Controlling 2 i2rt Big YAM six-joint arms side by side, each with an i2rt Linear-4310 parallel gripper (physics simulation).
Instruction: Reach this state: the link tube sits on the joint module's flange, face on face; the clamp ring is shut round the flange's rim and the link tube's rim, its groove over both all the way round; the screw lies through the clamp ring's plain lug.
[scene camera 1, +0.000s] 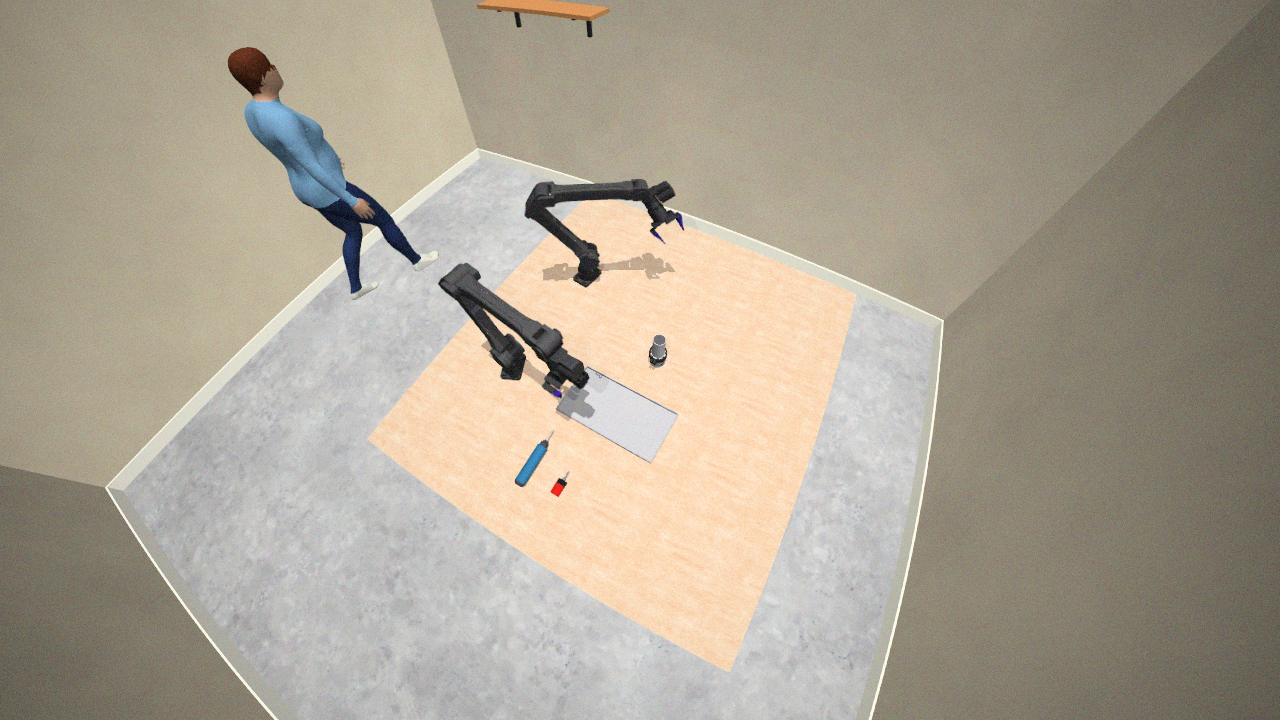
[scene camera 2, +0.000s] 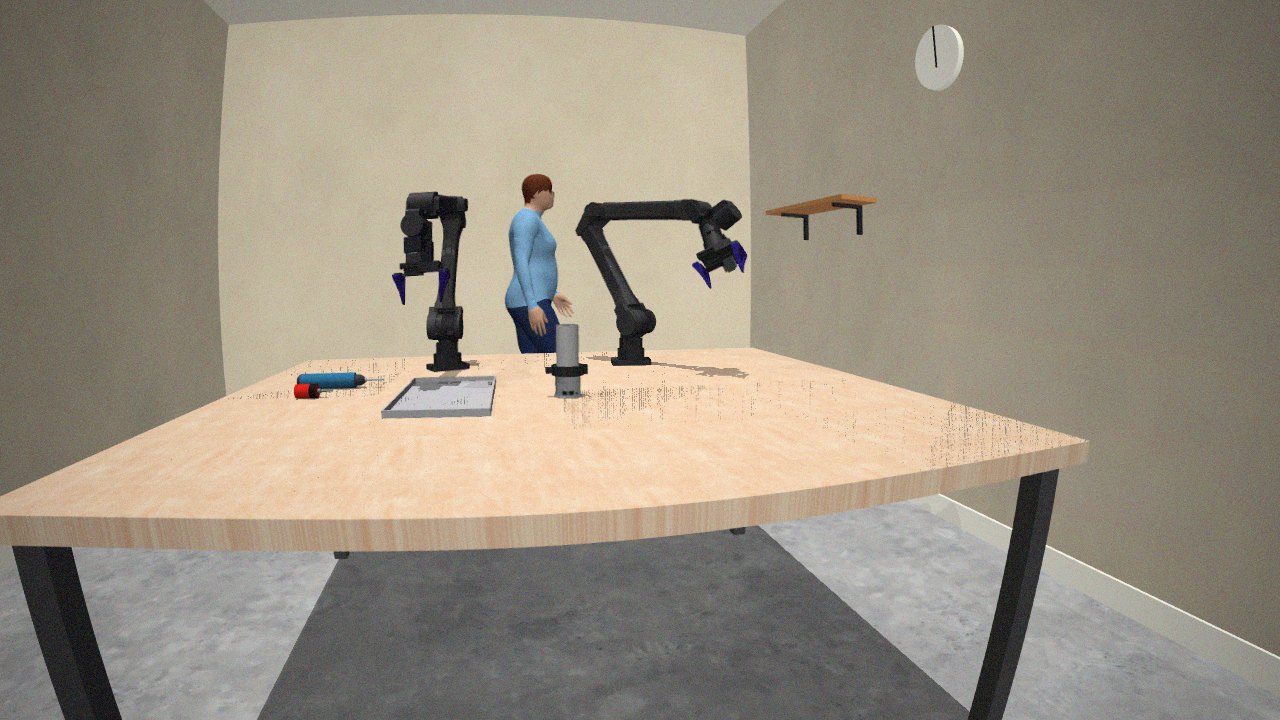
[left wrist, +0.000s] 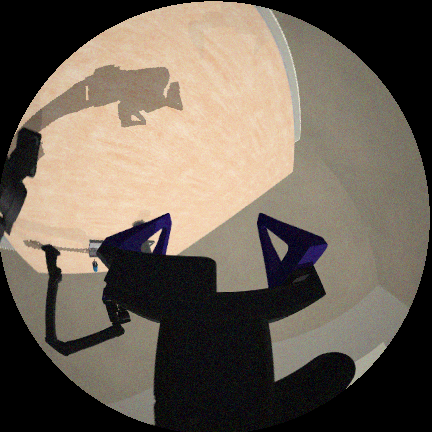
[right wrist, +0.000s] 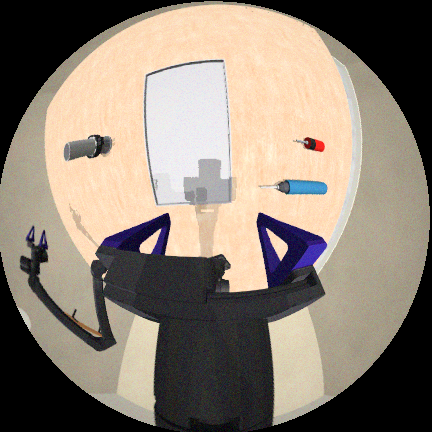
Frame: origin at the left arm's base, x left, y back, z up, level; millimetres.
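Seen in the pictures: left gripper, fingertip midpoint: (scene camera 1: 674, 237) (scene camera 2: 726, 279) (left wrist: 213, 217); right gripper, fingertip midpoint: (scene camera 1: 568, 386) (scene camera 2: 422, 303) (right wrist: 213, 216); left arm's base at its link origin: (scene camera 1: 587, 276) (scene camera 2: 630, 363); right arm's base at its link origin: (scene camera 1: 513, 367) (scene camera 2: 447, 368) (left wrist: 50, 249).
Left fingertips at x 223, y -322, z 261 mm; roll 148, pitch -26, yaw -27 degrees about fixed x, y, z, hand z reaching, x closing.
Offsets run from my left fingertips to a thing's top centre. "*": to the spot under its first point.
The grey link tube @[dx -407, dy -212, dz -101 mm] (scene camera 1: 659, 341) (scene camera 2: 567, 344) (right wrist: 79, 149) stands upright on the joint module @[dx -407, dy -212, dz -198 mm] (scene camera 2: 567, 386) (right wrist: 107, 144). The black clamp ring @[dx -410, dy -211, dz -190 mm] (scene camera 2: 567, 369) (right wrist: 96, 145) is round their joint, with lugs sticking out; whether its groove covers both rims all round is too small to tell. I cannot make out the screw; a tiny dark mark @[* dx -608, dy -64, dz -251 mm] (scene camera 1: 598, 375) (right wrist: 155, 183) lies at one tray corner. My left gripper (scene camera 1: 673, 235) (scene camera 2: 726, 279) (left wrist: 213, 217) is open and empty, high above the table. My right gripper (scene camera 2: 422, 300) (right wrist: 213, 216) is open and empty, above the tray's near end in the right wrist view.
A shallow tray @[dx -687, dy -219, dz -245 mm] (scene camera 1: 626, 420) (scene camera 2: 438, 402) (right wrist: 190, 110) lies beside the module. A blue screwdriver @[dx -1006, dy -97, dz -220 mm] (scene camera 1: 531, 464) (scene camera 2: 329, 380) (right wrist: 306, 187) and a short red-and-black tool @[dx -1021, dy -231, dz -227 mm] (scene camera 1: 559, 487) (scene camera 2: 306, 391) (right wrist: 315, 144) lie beyond it. A person (scene camera 1: 299, 152) (scene camera 2: 531, 259) stands behind the table.
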